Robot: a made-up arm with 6 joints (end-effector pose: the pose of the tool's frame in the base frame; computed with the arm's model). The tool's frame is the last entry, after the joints.
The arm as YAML. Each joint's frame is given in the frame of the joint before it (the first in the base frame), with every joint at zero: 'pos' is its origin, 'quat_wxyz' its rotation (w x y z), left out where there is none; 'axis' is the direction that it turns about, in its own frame. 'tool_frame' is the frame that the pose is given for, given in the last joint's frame.
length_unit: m
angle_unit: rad
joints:
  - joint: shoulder
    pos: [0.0, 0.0, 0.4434]
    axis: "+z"
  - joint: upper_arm
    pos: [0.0, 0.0, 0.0]
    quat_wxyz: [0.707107, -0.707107, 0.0, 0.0]
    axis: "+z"
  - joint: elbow
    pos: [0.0, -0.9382, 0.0]
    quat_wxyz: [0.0, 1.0, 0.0, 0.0]
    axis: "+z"
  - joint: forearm
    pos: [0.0, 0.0, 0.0]
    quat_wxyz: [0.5, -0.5, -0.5, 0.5]
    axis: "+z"
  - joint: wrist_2
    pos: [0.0, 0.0, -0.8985]
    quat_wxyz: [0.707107, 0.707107, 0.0, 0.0]
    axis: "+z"
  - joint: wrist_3
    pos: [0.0, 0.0, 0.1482]
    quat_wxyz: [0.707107, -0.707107, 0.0, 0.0]
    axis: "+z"
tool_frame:
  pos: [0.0, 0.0, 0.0]
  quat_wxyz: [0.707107, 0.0, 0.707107, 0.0]
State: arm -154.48 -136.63 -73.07 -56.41 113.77 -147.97
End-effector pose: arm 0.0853 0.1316 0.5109 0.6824 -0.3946 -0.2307 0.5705
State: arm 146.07 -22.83 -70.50 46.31 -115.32 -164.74
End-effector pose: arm -0.2086 0.2637 0.7160 0.9896 0.1187 0.0594 0.0555
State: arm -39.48 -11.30 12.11 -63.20 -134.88 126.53
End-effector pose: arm 0.4926 -0.4924 1.5990 0.5765 -0.4096 -0.0049 0.7070
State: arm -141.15 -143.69 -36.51 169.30 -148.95 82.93
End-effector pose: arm 0.7512 0.4181 0.5377 0.3763 -0.6468 0.1985 0.6329
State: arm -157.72 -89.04 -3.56 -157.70 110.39 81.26
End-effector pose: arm 0.8026 0.1807 1.3504 0.1633 -0.1364 0.7319 0.6473
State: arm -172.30 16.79 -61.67 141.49 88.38 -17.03
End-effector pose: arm -0.5208 -0.1874 0.4797 0.9525 0.1065 0.0656 -0.2776
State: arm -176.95 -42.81 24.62 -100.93 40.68 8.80
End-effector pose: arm 0.1596 -0.0196 1.9055 0.1497 -0.5082 -0.7332 -0.4263
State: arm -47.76 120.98 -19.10 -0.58 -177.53 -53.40
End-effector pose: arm -0.0329 -0.1842 -0.6150 0.8288 0.2481 -0.4639 -0.1908
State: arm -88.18 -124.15 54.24 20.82 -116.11 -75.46
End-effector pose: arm -0.1917 1.6708 -0.1107 0.5742 0.1348 -0.7739 -0.2305
